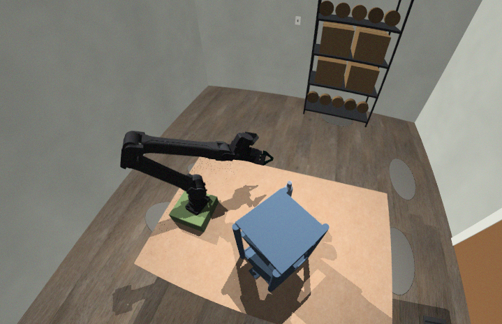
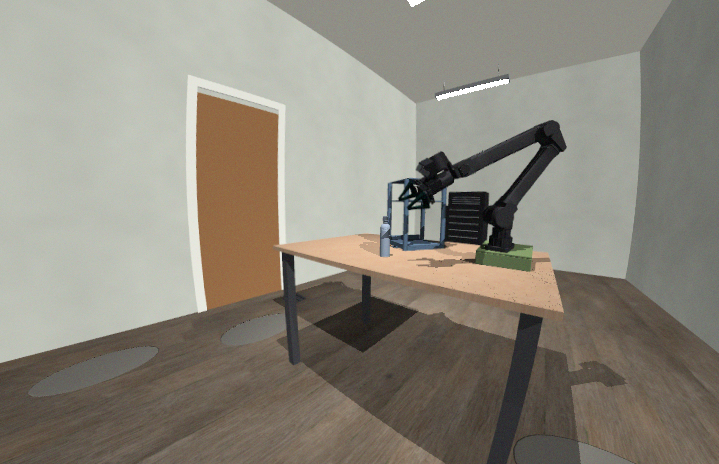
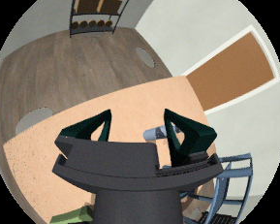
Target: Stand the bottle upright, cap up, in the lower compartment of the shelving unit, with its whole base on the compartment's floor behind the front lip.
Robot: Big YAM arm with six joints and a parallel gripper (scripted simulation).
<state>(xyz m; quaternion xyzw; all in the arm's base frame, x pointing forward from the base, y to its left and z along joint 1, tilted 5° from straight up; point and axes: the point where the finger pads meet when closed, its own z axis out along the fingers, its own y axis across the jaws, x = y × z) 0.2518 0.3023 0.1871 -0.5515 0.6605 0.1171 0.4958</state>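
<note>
The bottle is 150 mm ahead of my hand, 60 mm to the right of it and 120 mm below it. From my hand the other things lie so: blue shelving unit: 220 mm ahead, 370 mm to the right, 50 mm below.
</note>
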